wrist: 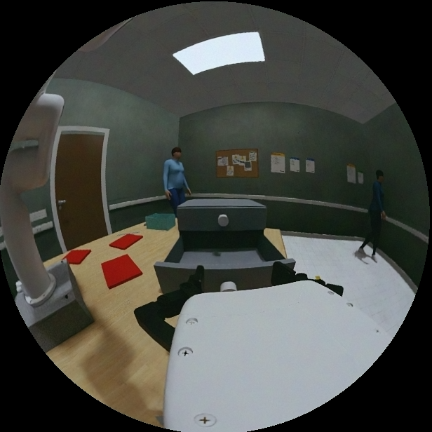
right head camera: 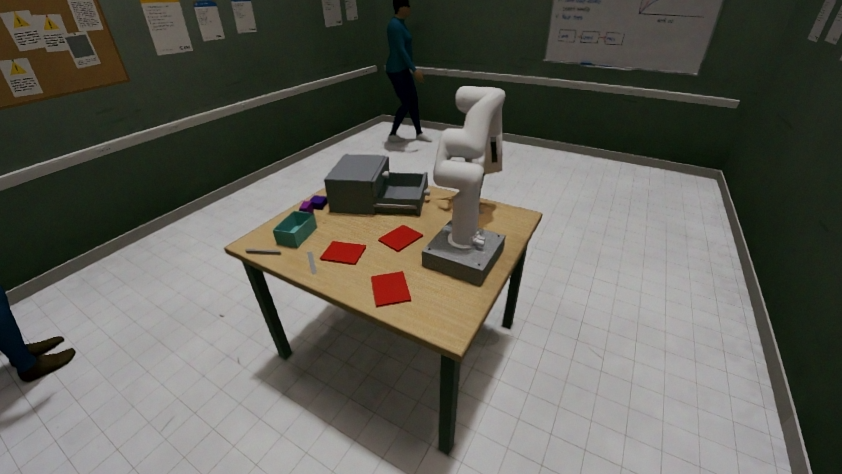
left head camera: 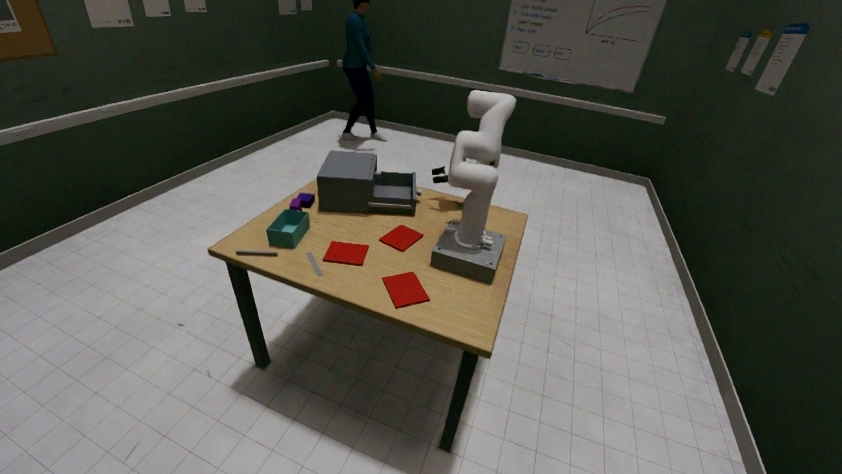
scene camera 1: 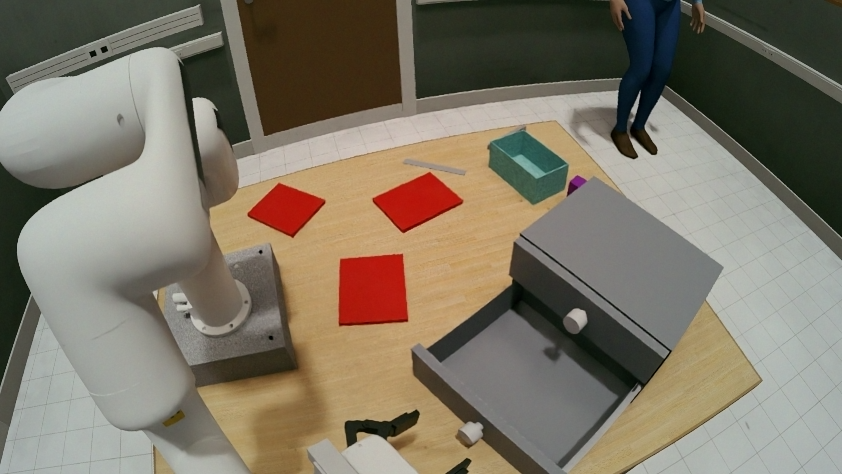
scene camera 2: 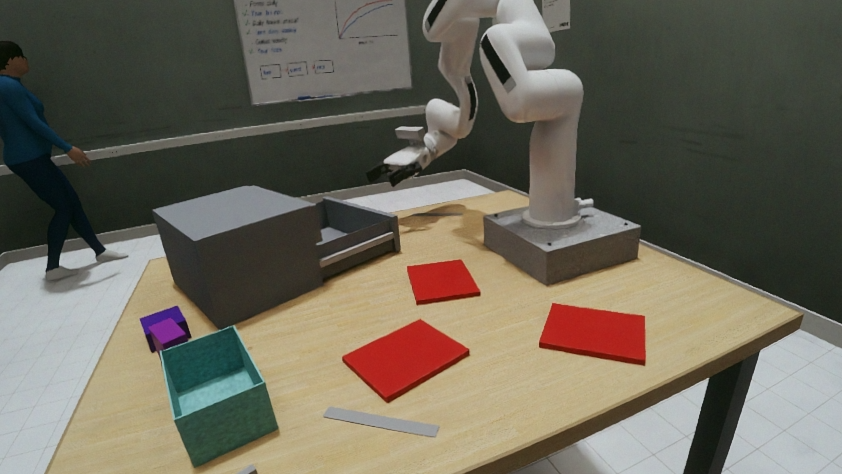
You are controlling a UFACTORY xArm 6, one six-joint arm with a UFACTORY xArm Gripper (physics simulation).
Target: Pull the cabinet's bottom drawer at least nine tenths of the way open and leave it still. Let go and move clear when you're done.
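Seen in the pictures: gripper, between the fingertips: (left head camera: 432, 176) (scene camera 1: 441, 440) (scene camera 2: 378, 179); arm's base, origin of its link: (right head camera: 464, 240) (left head camera: 469, 240) (scene camera 1: 221, 308) (scene camera 2: 550, 219).
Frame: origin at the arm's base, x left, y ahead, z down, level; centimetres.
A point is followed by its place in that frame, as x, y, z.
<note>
The grey cabinet (left head camera: 346, 182) @(2.4, 58.5, -8.0) (right head camera: 355, 183) @(1.4, 56.7, -8.6) (scene camera 1: 624, 259) @(-11.4, 65.6, -10.1) (scene camera 2: 247, 253) @(4.7, 62.5, -4.9) (wrist: 200, 218) stands on the table. Its bottom drawer (left head camera: 393, 194) @(-24.4, 50.4, 6.5) (right head camera: 403, 191) @(-27.1, 53.2, 6.5) (scene camera 1: 530, 370) @(-17.3, 50.2, 6.5) (scene camera 2: 359, 235) @(-9.2, 41.2, 0.2) (wrist: 175, 276) is pulled far out, and its inside is empty. The drawer's round white knob (scene camera 1: 470, 433) @(-28.0, 37.4, 0.9) (wrist: 228, 286) stands free. The top drawer (scene camera 1: 589, 312) @(-17.3, 57.1, -7.3) (wrist: 245, 220) is shut. My gripper (left head camera: 439, 174) @(-30.6, 32.8, -6.4) (scene camera 1: 443, 438) @(-30.6, 32.8, -6.4) (scene camera 2: 388, 174) @(-30.6, 32.8, -6.4) (wrist: 239, 275) is open and empty, above and in front of the bottom drawer's knob, apart from it. In the right head view the arm hides the gripper.
A teal box (scene camera 1: 528, 166) @(34.6, 67.5, 7.1) (scene camera 2: 218, 400) @(38.0, 63.0, -0.2), purple blocks (scene camera 2: 167, 330) @(18.0, 74.4, 0.5), three red plates (scene camera 1: 372, 289) @(5.1, 27.5, 6.3) (scene camera 1: 417, 201) @(26.4, 39.3, 6.3) (scene camera 1: 286, 209) @(30.7, 10.8, 6.3) and a grey strip (scene camera 1: 434, 167) @(38.3, 45.4, 7.2) lie on the table. A dark bar (left head camera: 256, 253) @(47.2, 66.0, 6.2) lies near the edge. People stand beyond the table.
</note>
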